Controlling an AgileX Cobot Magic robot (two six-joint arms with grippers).
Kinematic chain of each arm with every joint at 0, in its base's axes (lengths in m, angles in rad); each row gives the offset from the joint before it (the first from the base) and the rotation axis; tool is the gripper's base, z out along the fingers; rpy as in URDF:
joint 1: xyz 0 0 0.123 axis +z
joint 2: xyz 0 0 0 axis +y
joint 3: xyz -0.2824 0 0.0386 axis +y
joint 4: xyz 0.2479 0 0.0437 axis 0.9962 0 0.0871
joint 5: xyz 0 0 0 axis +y
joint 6: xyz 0.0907 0 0.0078 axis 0.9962 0 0.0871
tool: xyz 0 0 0 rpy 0 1.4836 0
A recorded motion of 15 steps. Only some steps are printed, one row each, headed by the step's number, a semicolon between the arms.
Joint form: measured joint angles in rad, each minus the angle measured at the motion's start. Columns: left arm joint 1, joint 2, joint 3, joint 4, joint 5, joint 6; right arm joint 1, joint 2, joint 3, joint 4, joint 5, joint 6.
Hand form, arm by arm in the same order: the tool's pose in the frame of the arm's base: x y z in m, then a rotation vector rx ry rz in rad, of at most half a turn. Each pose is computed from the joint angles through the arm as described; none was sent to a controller.
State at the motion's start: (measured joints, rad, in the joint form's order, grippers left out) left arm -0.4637 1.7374 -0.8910 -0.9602 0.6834 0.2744; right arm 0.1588 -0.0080 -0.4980 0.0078 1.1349 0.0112
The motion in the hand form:
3: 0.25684 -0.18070 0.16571 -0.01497 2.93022 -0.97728; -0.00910 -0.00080 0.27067 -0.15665 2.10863 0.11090
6: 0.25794 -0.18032 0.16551 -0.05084 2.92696 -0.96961; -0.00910 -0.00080 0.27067 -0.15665 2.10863 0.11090
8: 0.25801 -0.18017 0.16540 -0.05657 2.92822 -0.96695; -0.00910 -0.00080 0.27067 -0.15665 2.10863 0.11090
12: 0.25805 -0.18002 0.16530 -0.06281 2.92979 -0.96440; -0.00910 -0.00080 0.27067 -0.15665 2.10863 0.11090
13: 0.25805 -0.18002 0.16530 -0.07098 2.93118 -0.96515; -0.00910 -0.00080 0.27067 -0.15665 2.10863 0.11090
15: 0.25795 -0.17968 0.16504 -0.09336 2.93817 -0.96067; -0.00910 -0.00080 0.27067 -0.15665 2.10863 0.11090
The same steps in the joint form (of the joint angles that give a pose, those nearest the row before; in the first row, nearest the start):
3: 0.0000 0.0000 0.0000 0.0044 -0.0050 -0.0192; -0.0001 0.0000 0.0000 0.0001 0.0000 -0.0001
6: 0.0000 0.0000 0.0000 0.0069 -0.0180 -0.0415; -0.0001 0.0000 0.0000 0.0001 0.0000 -0.0001
8: 0.0000 0.0000 0.0000 0.0097 -0.0192 -0.0474; -0.0001 0.0000 0.0000 0.0001 0.0000 -0.0001
12: 0.0000 0.0000 0.0000 0.0128 -0.0201 -0.0538; -0.0001 0.0000 0.0000 0.0001 0.0000 -0.0001
13: 0.0000 0.0000 0.0000 0.0128 -0.0201 -0.0594; -0.0001 0.0000 0.0000 0.0001 0.0000 -0.0001
15: 0.0000 0.0000 0.0000 0.0206 -0.0201 -0.0808; -0.0001 0.0000 0.0000 0.0001 0.0000 -0.0001

